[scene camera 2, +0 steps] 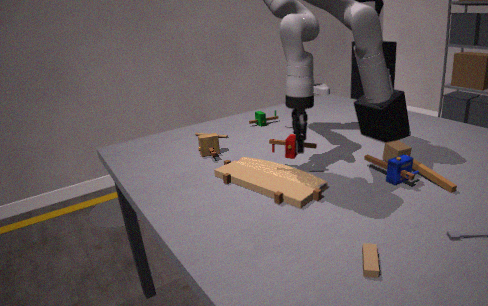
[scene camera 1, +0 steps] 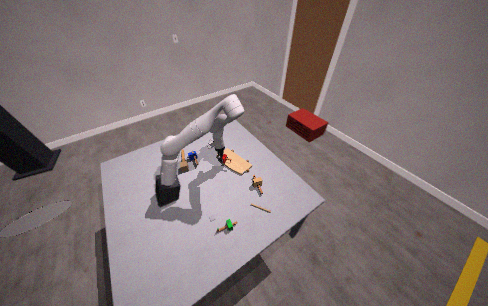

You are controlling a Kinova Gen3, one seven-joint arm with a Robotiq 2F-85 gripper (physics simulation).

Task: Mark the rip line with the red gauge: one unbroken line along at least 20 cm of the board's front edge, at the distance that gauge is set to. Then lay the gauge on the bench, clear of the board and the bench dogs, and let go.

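Places are measured from the arm's base along level axes (x right, y ahead, z up), in centimetres.
Where they show: gripper, fingertip midpoint: (scene camera 2: 298, 150) (scene camera 1: 222, 160); arm's base, link origin: (scene camera 2: 378, 96) (scene camera 1: 168, 180).
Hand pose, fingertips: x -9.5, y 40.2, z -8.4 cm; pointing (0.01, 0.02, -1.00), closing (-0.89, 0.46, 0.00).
Observation:
Each offset is from my fingertips to the centre of the thing. "spot": to the spot under its first point.
The red gauge {dz +1.4, dx +0.3, dy +1.9 cm} (scene camera 1: 225, 158) (scene camera 2: 291, 146) is upright beside the board, on its robot side, with its brown beam roughly level. My gripper (scene camera 1: 220, 157) (scene camera 2: 300, 145) points down and is shut on the red gauge; its dark fingers are seen edge-on next to the gauge's head and partly hide the beam. The gauge seems a little above the bench, but the gap is hard to tell. The pale wooden board {dz -6.1, dx +0.0, dy +9.2 cm} (scene camera 1: 238, 163) (scene camera 2: 255, 183) lies flat between small brown bench dogs {dz -5.8, dx -11.3, dy +13.3 cm} (scene camera 2: 278, 197), with a speckled, curved strip along one side. I cannot make out a marked line on it.
A blue gauge {dz -3.6, dx -15.7, dy -20.2 cm} (scene camera 1: 192, 156) (scene camera 2: 399, 170) stands by a wooden block {spot: dz -1.6, dx -12.4, dy -26.9 cm} (scene camera 2: 398, 149) and strip. A tan gauge {dz -3.7, dx +29.7, dy +17.0 cm} (scene camera 1: 257, 182) (scene camera 2: 208, 145) and a green gauge {dz -4.4, dx +48.6, dy -14.5 cm} (scene camera 1: 230, 224) (scene camera 2: 260, 118) stand elsewhere on the bench. A thin stick {dz -6.5, dx +46.1, dy +10.3 cm} (scene camera 1: 260, 208) and a small wooden piece {dz -6.3, dx -39.7, dy +10.2 cm} (scene camera 2: 370, 260) lie apart.

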